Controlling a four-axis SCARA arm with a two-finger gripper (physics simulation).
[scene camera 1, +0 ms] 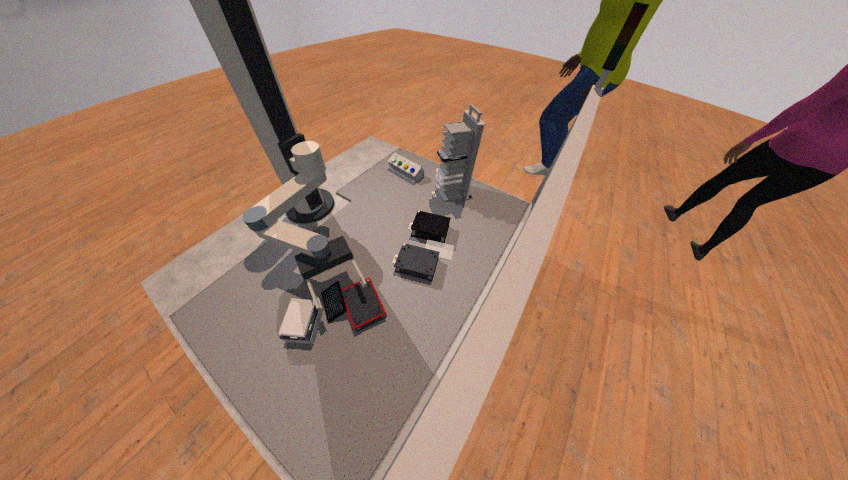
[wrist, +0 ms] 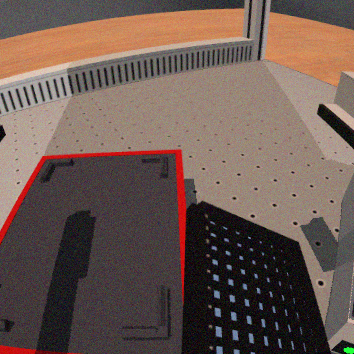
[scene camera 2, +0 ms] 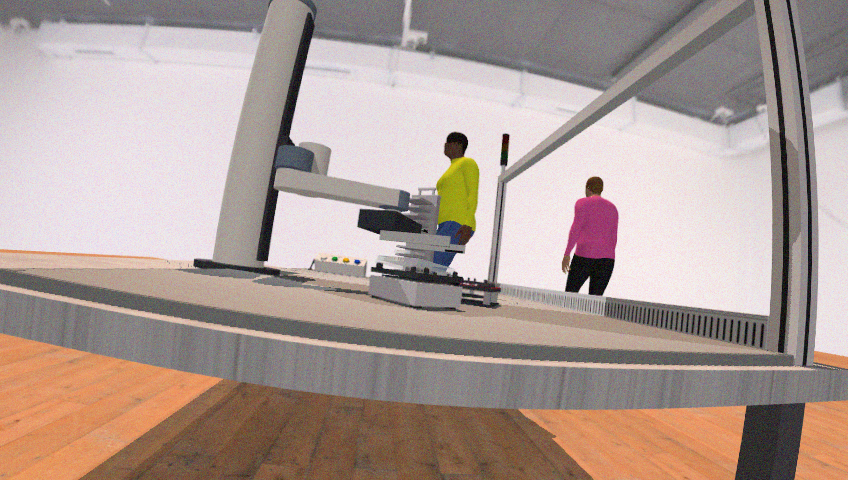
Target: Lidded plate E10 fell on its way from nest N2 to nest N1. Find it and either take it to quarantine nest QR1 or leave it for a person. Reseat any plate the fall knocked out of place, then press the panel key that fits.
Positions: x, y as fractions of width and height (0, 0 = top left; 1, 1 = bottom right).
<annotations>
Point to a fence rail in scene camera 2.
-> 0.83, 0.06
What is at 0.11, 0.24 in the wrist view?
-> A ribbed rail.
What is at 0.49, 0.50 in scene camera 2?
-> My gripper.
</annotations>
